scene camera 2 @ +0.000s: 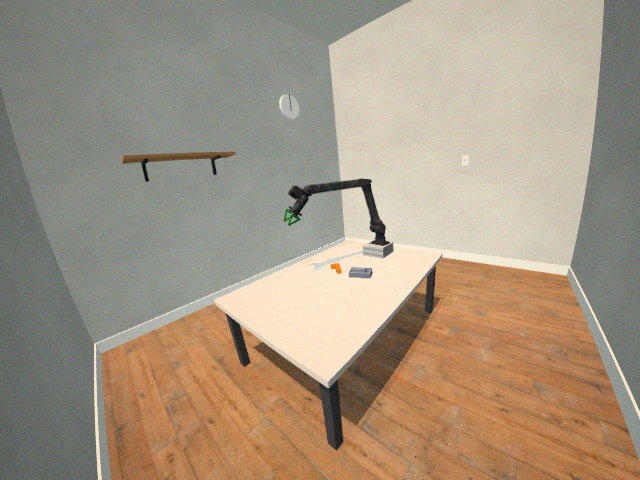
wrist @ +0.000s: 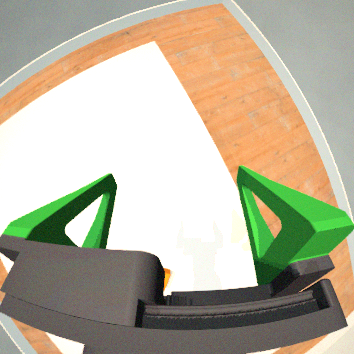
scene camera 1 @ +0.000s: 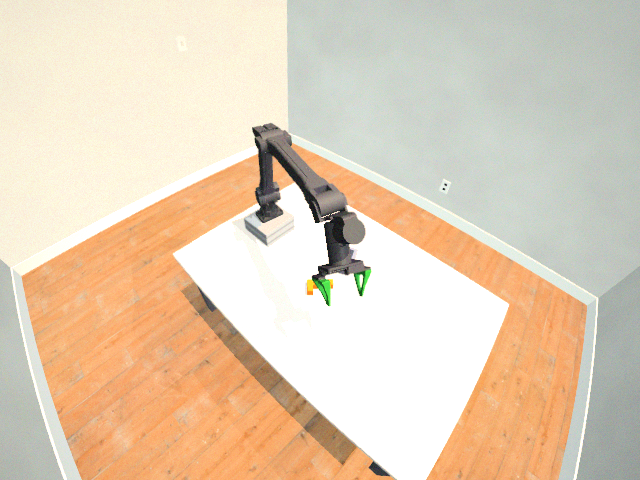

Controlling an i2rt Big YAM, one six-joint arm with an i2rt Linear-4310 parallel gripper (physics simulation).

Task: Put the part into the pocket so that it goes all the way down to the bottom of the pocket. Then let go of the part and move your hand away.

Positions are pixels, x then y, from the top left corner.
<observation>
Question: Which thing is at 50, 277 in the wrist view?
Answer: My gripper.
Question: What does my gripper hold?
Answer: Nothing.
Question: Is my gripper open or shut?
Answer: Open.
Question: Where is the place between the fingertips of my gripper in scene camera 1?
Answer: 345, 301
</observation>
